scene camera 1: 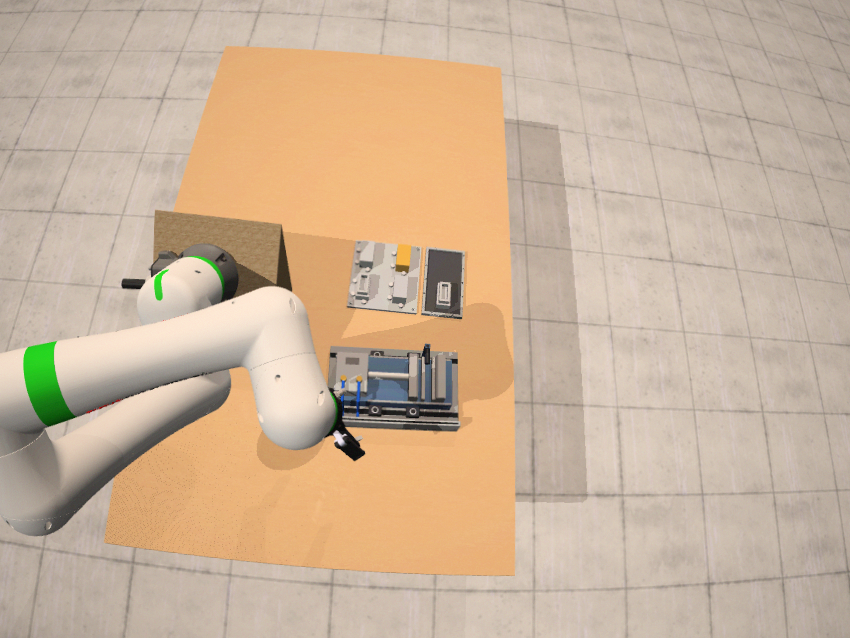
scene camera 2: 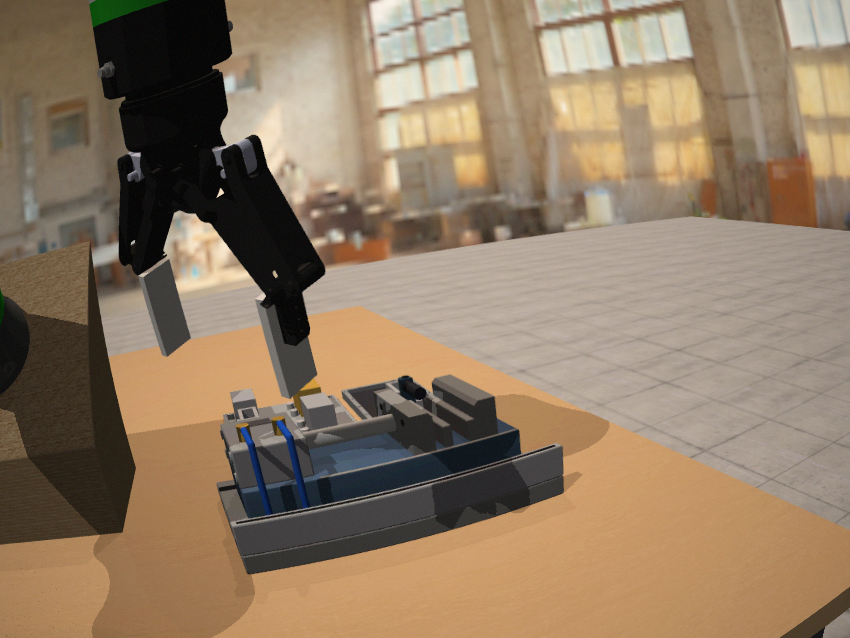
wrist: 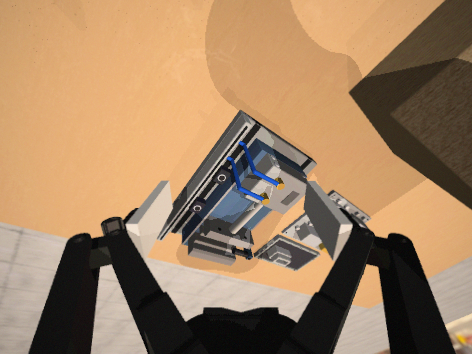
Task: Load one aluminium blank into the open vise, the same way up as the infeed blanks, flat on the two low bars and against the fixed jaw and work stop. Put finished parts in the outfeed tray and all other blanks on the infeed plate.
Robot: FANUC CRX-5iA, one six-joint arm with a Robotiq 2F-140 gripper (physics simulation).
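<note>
My gripper [scene camera 1: 349, 446] [scene camera 2: 233, 363] [wrist: 238, 194] is wide open and empty, pointing down above the table near the vise's hose end. The vise [scene camera 1: 391, 401] [scene camera 2: 384, 473] [wrist: 225, 206] is open; no blank shows between its movable jaw [scene camera 1: 414, 376] and fixed jaw [scene camera 1: 440, 376]. The dark work stop [scene camera 1: 426, 353] [scene camera 2: 411, 387] is beside the gap. The low bars are hard to make out. The infeed plate [scene camera 1: 379, 274] holds grey blocks [scene camera 1: 367, 255] [scene camera 1: 400, 288], a pocketed part [scene camera 1: 362, 285] and an orange block [scene camera 1: 403, 257] [scene camera 2: 307, 392]. A pocketed part [scene camera 1: 444, 293] [wrist: 280, 258] lies in the outfeed tray [scene camera 1: 444, 264] [wrist: 302, 256].
A large brown block [scene camera 1: 216, 236] [scene camera 2: 48, 418] [wrist: 430, 110] stands on the table [scene camera 1: 370, 137] [scene camera 2: 480, 583] [wrist: 100, 100] beside the arm. Two blue hoses [scene camera 1: 357, 398] [scene camera 2: 295, 463] [wrist: 239, 176] rise at the vise's near end. My arm [scene camera 1: 151, 350] spans the left side in scene camera 1.
</note>
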